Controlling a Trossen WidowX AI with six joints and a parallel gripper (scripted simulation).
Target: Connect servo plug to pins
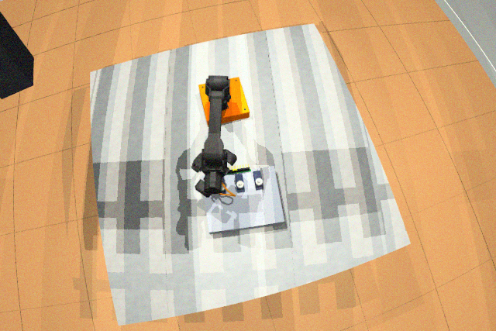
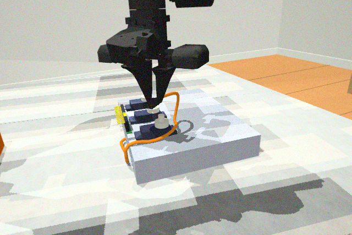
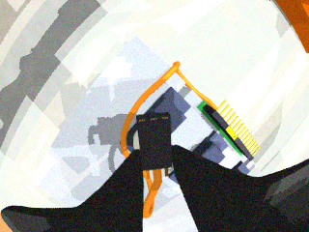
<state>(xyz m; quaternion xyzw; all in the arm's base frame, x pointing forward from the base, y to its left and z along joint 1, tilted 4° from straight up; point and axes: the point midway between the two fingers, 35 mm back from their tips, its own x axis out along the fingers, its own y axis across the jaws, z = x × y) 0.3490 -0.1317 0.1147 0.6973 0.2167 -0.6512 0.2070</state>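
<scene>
The yellow band is 30 mm behind my gripper tip, 80 mm to the left of it and 50 mm below it. Also, from my gripper tip: printed holder 120 mm ahead, 60 mm to the left, 100 mm below.
</scene>
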